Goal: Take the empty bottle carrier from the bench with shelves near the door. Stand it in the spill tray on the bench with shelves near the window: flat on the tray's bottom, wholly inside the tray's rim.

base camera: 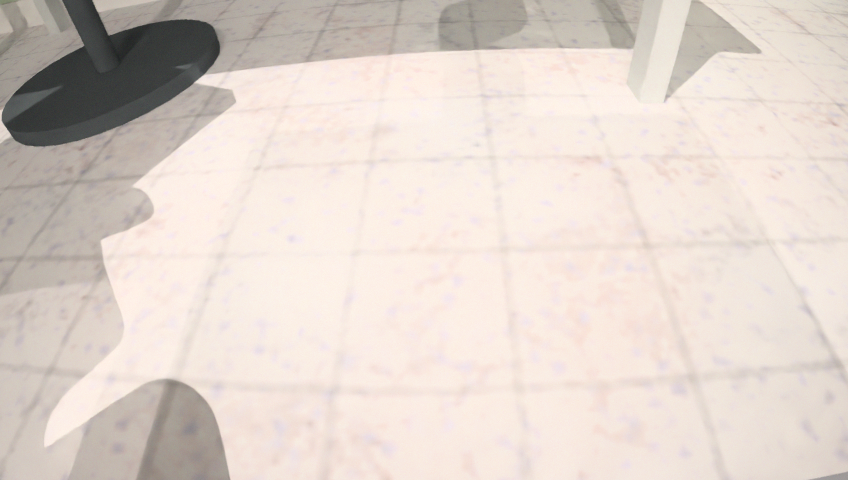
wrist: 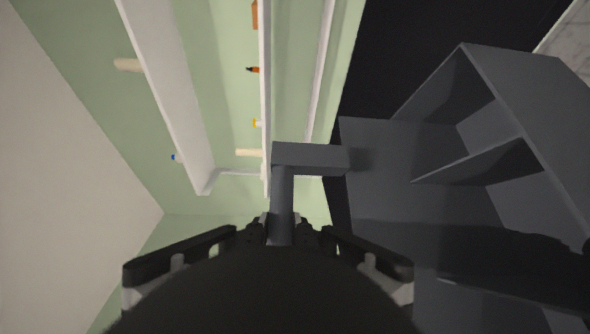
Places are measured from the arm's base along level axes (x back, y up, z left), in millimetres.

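Pixels of known places: gripper, fingertip midpoint: (wrist: 280, 221).
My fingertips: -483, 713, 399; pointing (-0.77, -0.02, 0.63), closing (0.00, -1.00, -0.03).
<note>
Ahead of a thing's pixels: the offset from my fingertips to its middle, as dx, dy, dz. "pt": to the spot under its first point. Level surfaces: height alone.
The bottle carrier @(+3, -126, -1) (wrist: 380, 200) is dark grey, with open compartments and thin dividers, and fills the right side of the wrist view. Its compartments that show are empty. Its handle is a bar joined to the carrier by a short square arm (wrist: 310, 157). My gripper (wrist: 280, 221) is shut on the handle bar, at the lower middle of the wrist view. The carrier's far right part is cut off by the frame, and its underside is hidden. The spill tray does not show in either view.
White shelves (wrist: 170, 95) with small items run along a green wall in the wrist view. A black surface @(dy -348) (wrist: 400, 45) lies beyond the carrier. In the base camera view a round dark pedestal base @(-455, -1095, +255) (base camera: 136, 77) stands at the upper left and a pale leg @(pt -208, -1029, -707) (base camera: 659, 53) at the upper right.
</note>
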